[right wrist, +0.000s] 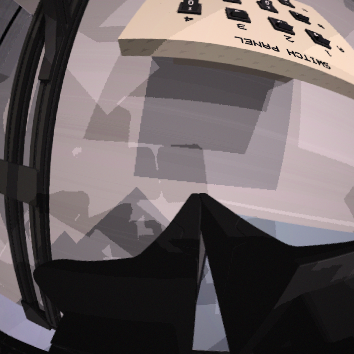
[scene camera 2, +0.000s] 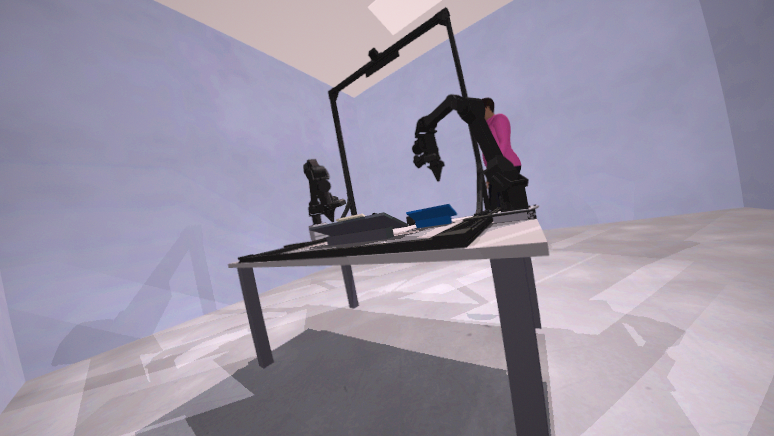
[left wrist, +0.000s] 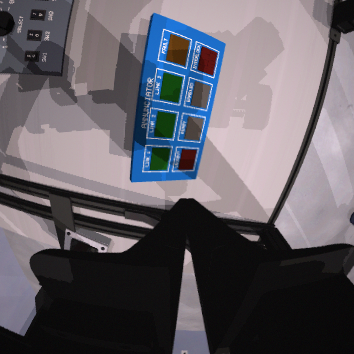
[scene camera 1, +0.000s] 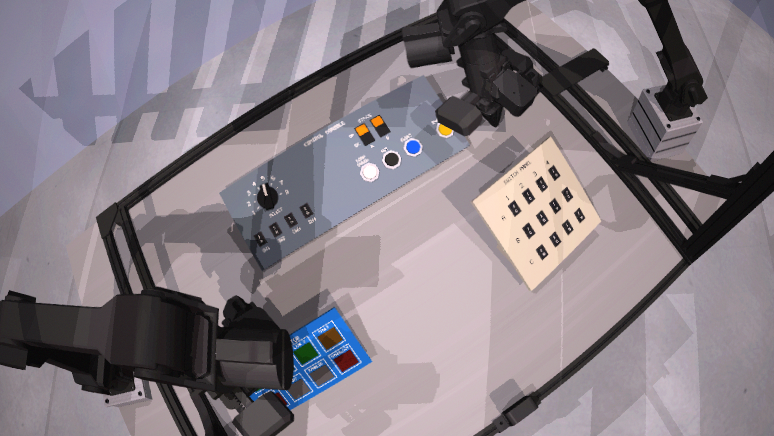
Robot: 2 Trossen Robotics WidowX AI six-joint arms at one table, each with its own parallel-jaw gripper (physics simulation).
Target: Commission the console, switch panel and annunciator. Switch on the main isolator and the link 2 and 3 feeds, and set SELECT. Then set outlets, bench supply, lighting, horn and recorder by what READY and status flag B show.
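Pixels of known places: left gripper, between the fingertips: point(scene camera 2: 438, 181) point(left wrist: 185, 204); right gripper, between the fingertips: point(right wrist: 197, 199) point(scene camera 2: 333, 222) point(scene camera 1: 494, 125); left arm's base, origin of its link: point(scene camera 2: 515, 209) point(scene camera 1: 119, 376); right arm's base, origin of its link: point(scene camera 2: 317, 224) point(scene camera 1: 673, 105).
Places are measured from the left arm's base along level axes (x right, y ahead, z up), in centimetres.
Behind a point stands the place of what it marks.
The grey control console point(scene camera 1: 335, 186) {x -19.9, y 49.7, z 3.0 cm} point(scene camera 2: 362, 223) {x -24.4, y 43.5, z 4.3 cm} has a SELECT knob point(scene camera 1: 267, 196) {x -20.4, y 38.8, z 6.4 cm} pointing near 5. Status flag A point(scene camera 1: 364, 134) {x -26.5, y 56.9, z 5.0 cm} and status flag B point(scene camera 1: 380, 125) {x -27.3, y 59.9, z 5.0 cm} both show orange in their upper halves. The cream switch panel point(scene camera 1: 533, 280) {x 5.7, y 73.8, z 1.4 cm} point(right wrist: 165, 25) {x -11.1, y 83.1, z 8.3 cm} carries rows of black rockers. The blue annunciator point(scene camera 2: 433, 215) {x 7.9, y 35.6, z 1.7 cm} point(left wrist: 150, 55) {x 2.0, y 39.8, z 5.2 cm} has three green LINK windows and a grey READY window point(left wrist: 191, 128) {x 9.9, y 34.3, z 2.2 cm}. My right gripper point(scene camera 1: 495, 122) {x -19.1, y 77.2, z 7.6 cm} point(scene camera 2: 330, 217) {x -19.1, y 77.2, z 7.6 cm} point(right wrist: 197, 199) {x -19.1, y 77.2, z 7.6 cm} is shut and empty, close by the yellow button point(scene camera 1: 445, 129) {x -23.6, y 70.2, z 3.5 cm}, which is partly covered. My left gripper point(scene camera 2: 438, 176) {x 10.0, y 31.1, z 15.8 cm} point(left wrist: 185, 204) {x 10.0, y 31.1, z 15.8 cm} is shut and empty above the annunciator's side.
White, black and blue buttons point(scene camera 1: 369, 171) {x -20.2, y 55.7, z 3.5 cm} point(scene camera 1: 391, 159) {x -21.1, y 59.7, z 3.5 cm} point(scene camera 1: 412, 146) {x -22.3, y 63.7, z 3.6 cm} line the console's lower right. Small rockers SW1 to SW4 sit below the knob. A black frame point(scene camera 1: 303, 81) {x -48.4, y 49.6, z -0.8 cm} edges the table. A person in pink point(scene camera 2: 503, 140) stands behind the left arm in scene camera 2.
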